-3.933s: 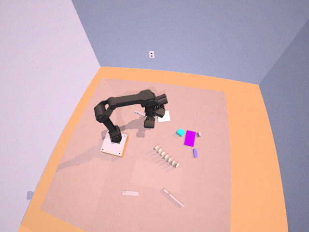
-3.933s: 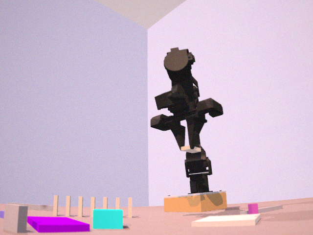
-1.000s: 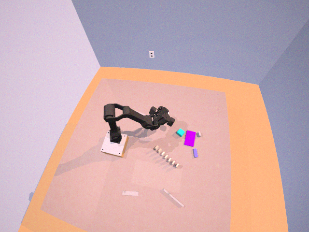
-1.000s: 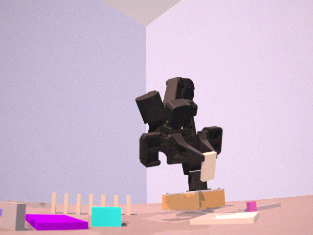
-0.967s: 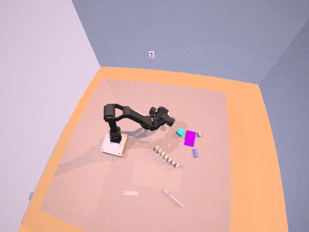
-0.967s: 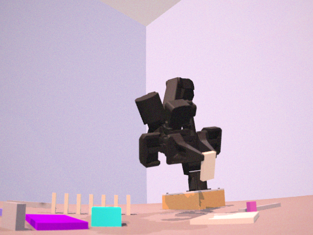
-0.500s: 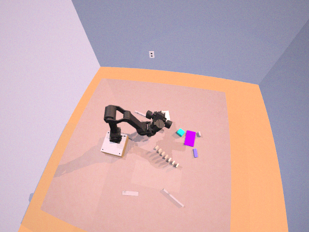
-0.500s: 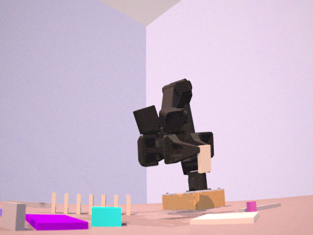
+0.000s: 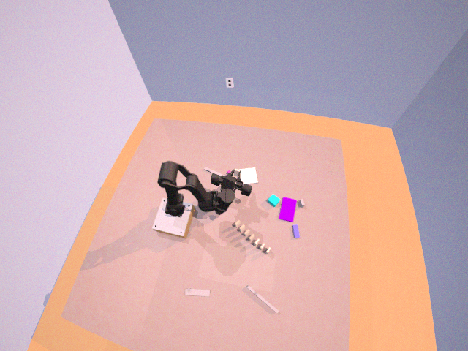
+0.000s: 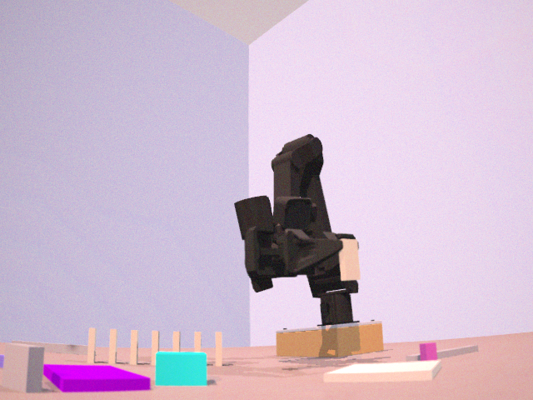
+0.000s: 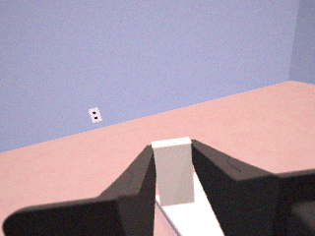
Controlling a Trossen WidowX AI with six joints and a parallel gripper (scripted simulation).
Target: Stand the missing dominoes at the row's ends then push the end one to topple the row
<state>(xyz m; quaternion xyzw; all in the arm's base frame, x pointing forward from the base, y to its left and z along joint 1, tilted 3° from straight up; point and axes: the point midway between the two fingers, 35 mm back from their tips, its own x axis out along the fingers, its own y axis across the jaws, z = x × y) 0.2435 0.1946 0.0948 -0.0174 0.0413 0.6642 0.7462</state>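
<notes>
Now: the white flat plate 15 cm below my gripper tip, 6 cm to the left of it and 4 cm ahead of it. Also, from my gripper tip: small pink cube (14 cm below, 6 cm to the left, 6 cm behind); cyan block (20 cm ahead, 14 cm below, 6 cm to the right); grey bar (15 cm below, 14 cm behind, 5 cm to the left).
</notes>
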